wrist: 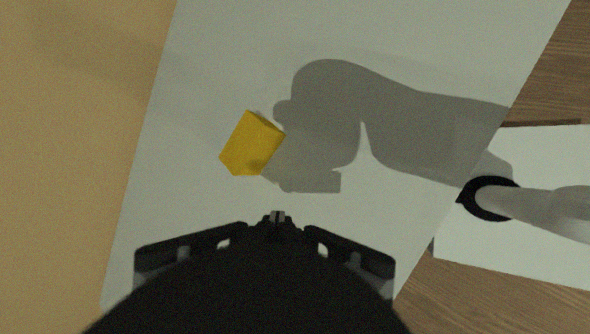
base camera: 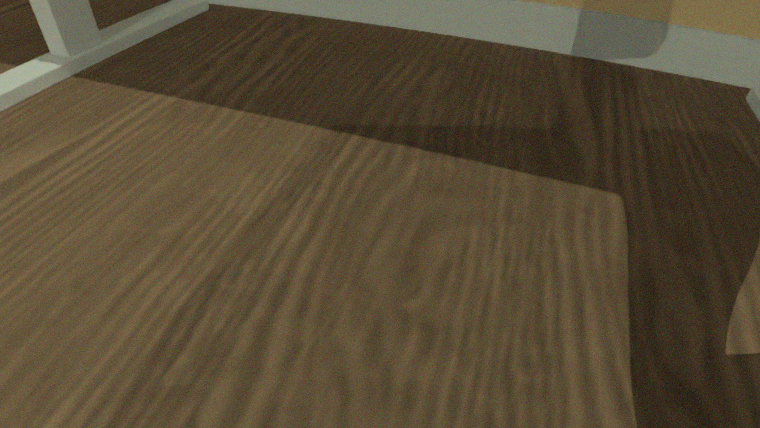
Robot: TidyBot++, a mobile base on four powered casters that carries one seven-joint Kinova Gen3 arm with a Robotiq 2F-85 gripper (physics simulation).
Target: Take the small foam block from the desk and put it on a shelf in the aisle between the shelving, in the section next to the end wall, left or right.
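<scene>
A yellow foam block lies on the pale grey desk top in the wrist view, left of the middle. My gripper is shut with its fingertips together and nothing between them. It hangs above the desk, and the block shows apart from the fingertips, beyond them and a little to the left. The shelving and the aisle do not show in either view.
A tan wall runs along the desk's left side in the wrist view. The robot's white base shows at the right beside the wood floor. In the base camera view, a white leg frame stands at the upper left, and a pale baseboard runs along the back.
</scene>
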